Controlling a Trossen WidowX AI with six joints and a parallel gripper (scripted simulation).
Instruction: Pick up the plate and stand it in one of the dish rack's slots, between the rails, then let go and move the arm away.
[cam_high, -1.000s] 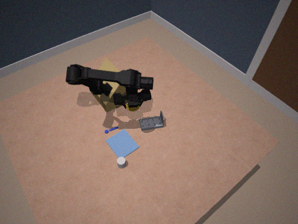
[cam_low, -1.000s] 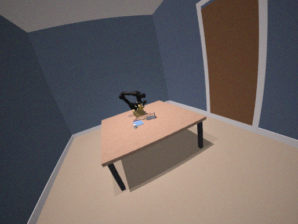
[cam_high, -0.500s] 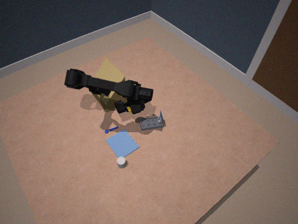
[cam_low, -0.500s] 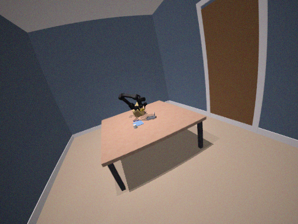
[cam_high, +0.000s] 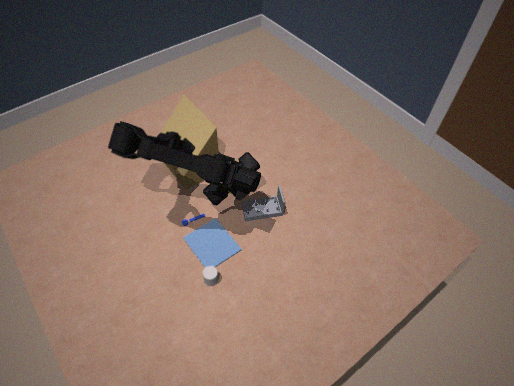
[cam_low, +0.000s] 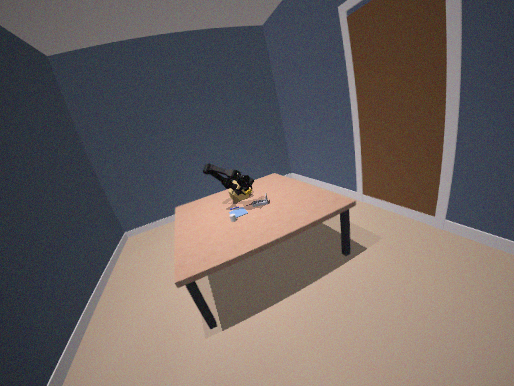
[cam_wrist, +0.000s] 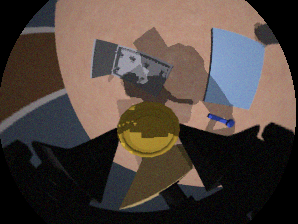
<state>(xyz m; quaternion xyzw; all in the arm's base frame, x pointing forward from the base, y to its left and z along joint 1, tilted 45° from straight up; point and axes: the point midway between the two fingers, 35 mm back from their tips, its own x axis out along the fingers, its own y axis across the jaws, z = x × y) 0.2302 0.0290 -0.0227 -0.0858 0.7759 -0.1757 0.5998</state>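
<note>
The grey dish rack is 90 mm below my gripper tip, 70 mm ahead of it and 50 mm to the left of it. Round my gripper tip: yellow plate 10 mm above; then white cup 240 mm to the right, 170 mm ahead, 90 mm below; then light blue mat 160 mm to the right, 110 mm below, 70 mm ahead.
</note>
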